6 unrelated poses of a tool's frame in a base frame.
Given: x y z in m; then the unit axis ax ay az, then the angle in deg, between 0 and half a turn.
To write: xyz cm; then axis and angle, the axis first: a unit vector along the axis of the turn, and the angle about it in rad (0 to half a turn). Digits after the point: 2 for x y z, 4 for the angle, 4 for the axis.
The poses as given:
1: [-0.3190, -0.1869, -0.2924, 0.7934, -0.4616, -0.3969, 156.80]
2: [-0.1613, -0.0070, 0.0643, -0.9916, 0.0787, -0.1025, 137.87]
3: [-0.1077, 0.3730, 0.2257, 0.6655, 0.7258, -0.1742, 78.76]
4: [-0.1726, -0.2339, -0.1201, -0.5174, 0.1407, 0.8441, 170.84]
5: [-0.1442, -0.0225, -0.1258, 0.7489, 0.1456, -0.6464, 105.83]
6: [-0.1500, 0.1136, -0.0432, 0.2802, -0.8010, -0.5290, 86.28]
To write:
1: [-31.90, -18.69, -29.24, 0.7934, -0.4616, -0.3969, 2.7367]
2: [-16.13, -0.70, 6.43, -0.9916, 0.0787, -0.1025, 2.4063]
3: [-10.77, 37.30, 22.57, 0.6655, 0.7258, -0.1742, 1.3746]
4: [-17.26, -23.39, -12.01, -0.5174, 0.1407, 0.8441, 2.9817]
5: [-14.42, -2.25, -12.58, 0.7489, 0.1456, -0.6464, 1.8471]
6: [-15.00, 11.36, -4.32, 0.2802, -0.8010, -0.5290, 1.5059]
